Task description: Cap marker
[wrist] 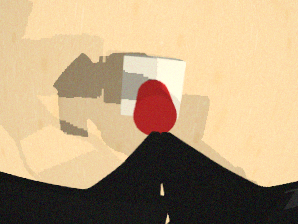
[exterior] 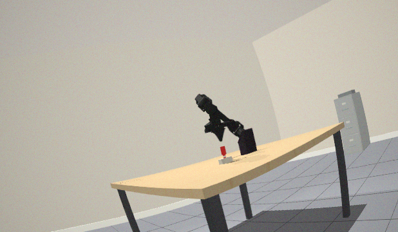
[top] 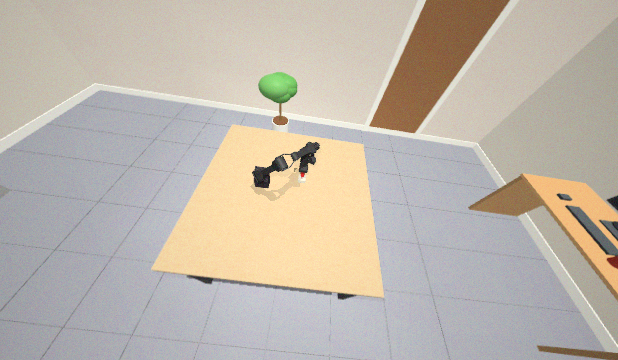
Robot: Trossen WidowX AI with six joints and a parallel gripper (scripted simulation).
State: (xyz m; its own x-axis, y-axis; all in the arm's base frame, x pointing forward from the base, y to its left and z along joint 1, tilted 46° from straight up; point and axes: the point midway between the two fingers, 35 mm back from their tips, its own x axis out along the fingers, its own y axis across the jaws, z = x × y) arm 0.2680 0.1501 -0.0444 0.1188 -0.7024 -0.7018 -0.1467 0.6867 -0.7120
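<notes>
The red cap lies 50 mm below my gripper tip. From my gripper tip the other things lie so: white holder block (120 mm below).
</notes>
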